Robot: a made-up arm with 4 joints. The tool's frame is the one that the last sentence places.
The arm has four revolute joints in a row. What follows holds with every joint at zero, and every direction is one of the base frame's.
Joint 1 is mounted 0.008 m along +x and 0.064 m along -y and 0.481 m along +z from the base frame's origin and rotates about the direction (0.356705, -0.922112, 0.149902).
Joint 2 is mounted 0.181 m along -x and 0.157 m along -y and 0.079 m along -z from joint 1 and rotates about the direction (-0.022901, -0.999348, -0.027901).
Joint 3 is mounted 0.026 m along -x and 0.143 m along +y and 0.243 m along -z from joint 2 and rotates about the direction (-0.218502, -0.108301, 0.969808).
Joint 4 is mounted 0.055 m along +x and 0.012 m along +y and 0.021 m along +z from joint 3 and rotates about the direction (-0.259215, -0.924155, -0.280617).
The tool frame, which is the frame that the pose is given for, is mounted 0.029 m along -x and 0.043 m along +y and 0.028 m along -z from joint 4; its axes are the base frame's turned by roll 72.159, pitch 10.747 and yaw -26.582 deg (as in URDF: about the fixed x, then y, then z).
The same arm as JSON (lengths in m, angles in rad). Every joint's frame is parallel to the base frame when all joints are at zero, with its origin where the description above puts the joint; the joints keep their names.
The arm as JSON. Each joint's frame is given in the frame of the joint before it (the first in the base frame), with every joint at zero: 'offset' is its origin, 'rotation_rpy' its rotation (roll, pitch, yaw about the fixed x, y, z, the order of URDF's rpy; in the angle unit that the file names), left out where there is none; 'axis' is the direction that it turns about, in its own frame. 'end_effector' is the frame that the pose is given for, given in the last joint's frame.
{
  "length_unit": "m",
  "angle_unit": "rad",
  "chain": [
    {
      "id": "joint 1",
      "offset": [
        0.008,
        -0.064,
        0.481
      ],
      "axis": [
        0.356705,
        -0.922112,
        0.149902
      ]
    },
    {
      "id": "joint 2",
      "offset": [
        -0.181,
        -0.157,
        -0.079
      ],
      "axis": [
        -0.022901,
        -0.999348,
        -0.027901
      ]
    },
    {
      "id": "joint 3",
      "offset": [
        -0.026,
        0.143,
        -0.243
      ],
      "axis": [
        -0.218502,
        -0.108301,
        0.969808
      ]
    },
    {
      "id": "joint 4",
      "offset": [
        0.055,
        0.012,
        0.021
      ],
      "axis": [
        -0.259191,
        -0.924169,
        -0.280591
      ]
    }
  ],
  "end_effector": {
    "offset": [
      -0.029,
      0.043,
      -0.028
    ],
    "rotation_rpy": [
      1.2594,
      0.1876,
      -0.4639
    ]
  }
}

